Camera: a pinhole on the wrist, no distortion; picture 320 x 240 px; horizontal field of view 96.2 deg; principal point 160.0 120.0 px. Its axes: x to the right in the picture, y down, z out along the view. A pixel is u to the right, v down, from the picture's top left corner.
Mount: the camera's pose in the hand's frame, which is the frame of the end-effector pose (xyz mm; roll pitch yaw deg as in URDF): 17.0 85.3 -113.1 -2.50 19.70 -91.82
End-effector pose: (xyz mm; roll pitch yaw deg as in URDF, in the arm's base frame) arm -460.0 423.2 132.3 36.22 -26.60 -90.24
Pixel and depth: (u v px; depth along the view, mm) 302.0 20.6 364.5
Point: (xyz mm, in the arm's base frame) -830.2 578.1 -83.9
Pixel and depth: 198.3 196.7 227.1
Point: -545.6 308.7 224.2
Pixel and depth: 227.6 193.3 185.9
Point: -526.8 314.3 171.9
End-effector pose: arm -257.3 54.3 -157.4 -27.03 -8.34 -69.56
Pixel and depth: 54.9 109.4 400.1
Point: 78.2 203.6 62.3
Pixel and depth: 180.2 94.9 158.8
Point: -238.6 71.1 -136.9
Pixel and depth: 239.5 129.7 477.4
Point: -423.2 -11.0 213.5
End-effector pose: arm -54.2 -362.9 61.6 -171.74 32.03 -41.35
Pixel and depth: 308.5 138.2 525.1
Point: 371.0 97.0 -73.2
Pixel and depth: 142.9 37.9 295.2
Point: -214.0 -215.5 -20.1
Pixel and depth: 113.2 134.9 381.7
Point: -145.1 -323.9 -226.0
